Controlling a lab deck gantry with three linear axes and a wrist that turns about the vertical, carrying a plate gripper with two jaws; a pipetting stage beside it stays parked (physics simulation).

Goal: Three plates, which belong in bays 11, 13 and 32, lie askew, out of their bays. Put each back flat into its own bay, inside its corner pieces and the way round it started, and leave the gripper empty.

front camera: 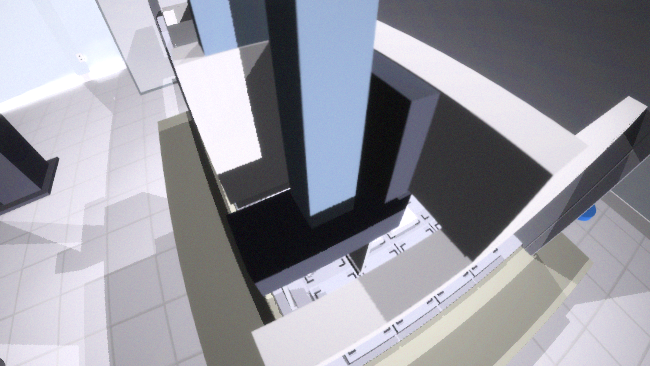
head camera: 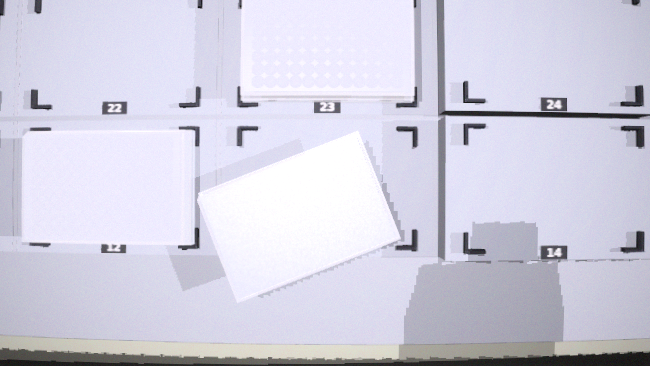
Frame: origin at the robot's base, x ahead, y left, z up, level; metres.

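Where they show: gripper, fingertip midpoint: (front camera: 322, 281).
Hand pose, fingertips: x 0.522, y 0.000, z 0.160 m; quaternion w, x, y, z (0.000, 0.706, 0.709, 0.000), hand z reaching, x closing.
Each offset is from my fingertips to the top centre of the thing. "pt": to the spot under its first point.
In the head view a white plate {0.150 m back, 0.022 m left, 0.144 m down} (head camera: 300, 215) lies askew over the bay between bays 12 and 14, its right end turned toward the back. Its left corner is close against the plate {0.294 m back, 0.043 m left, 0.146 m down} (head camera: 107, 187) in bay 12, and its front left corner reaches past the front of the bay. The bay's own label is covered. The gripper (front camera: 320, 245) shows in the front view as a dark crosswise body under the blue column, low over the deck. Its jaws cannot be made out clearly, and it does not show in the head view. Bays 11 and 32 do not show in the head view.
A white plate {0.130 m back, 0.150 m left, 0.146 m down} (head camera: 327, 50) sits straight in bay 23. Labels 22 {pt 0.294 m back, 0.103 m left, 0.160 m down} (head camera: 114, 108), 24 (head camera: 553, 104) and 14 {pt 0.034 m ahead, 0.003 m right, 0.145 m down} (head camera: 553, 252) show beside black corner pieces. In the front view a pale beam (front camera: 340, 310) crosses before the deck, and a large dark panel (front camera: 480, 175) stands at the right.
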